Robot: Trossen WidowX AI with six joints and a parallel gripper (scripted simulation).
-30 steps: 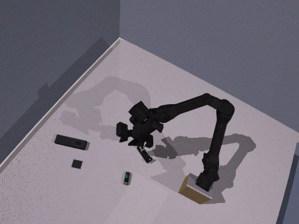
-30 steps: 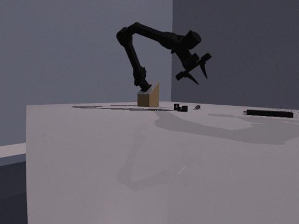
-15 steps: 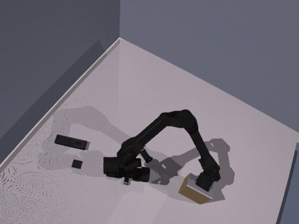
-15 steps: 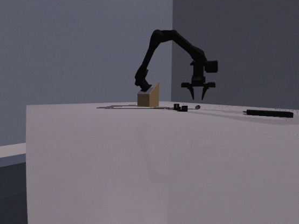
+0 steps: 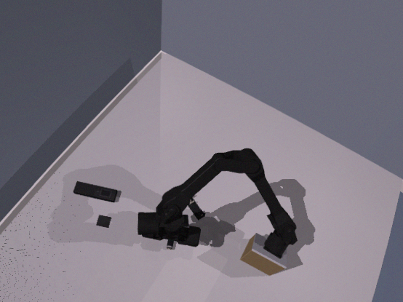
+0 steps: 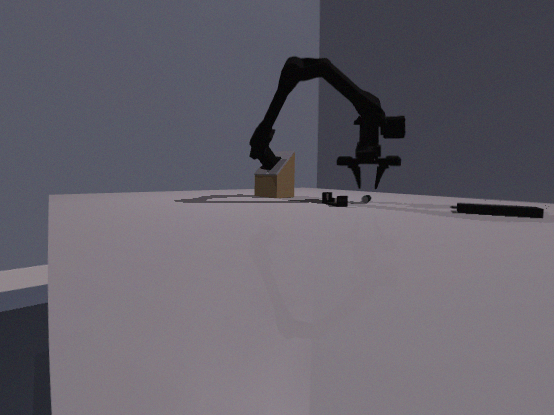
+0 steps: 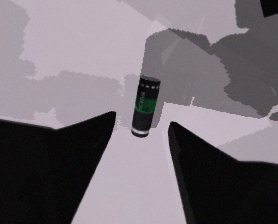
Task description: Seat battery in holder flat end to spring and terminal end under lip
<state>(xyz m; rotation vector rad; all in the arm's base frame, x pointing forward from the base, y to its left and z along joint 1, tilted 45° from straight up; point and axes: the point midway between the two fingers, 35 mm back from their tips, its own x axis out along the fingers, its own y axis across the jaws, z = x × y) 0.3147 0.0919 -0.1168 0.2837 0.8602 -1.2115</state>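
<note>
Now: the battery 30 mm below my gripper tip. Round my gripper tip: long flat black bar (340 mm ahead, 20 mm to the left, 30 mm below); then small black square (240 mm ahead, 90 mm to the left, 40 mm below).
</note>
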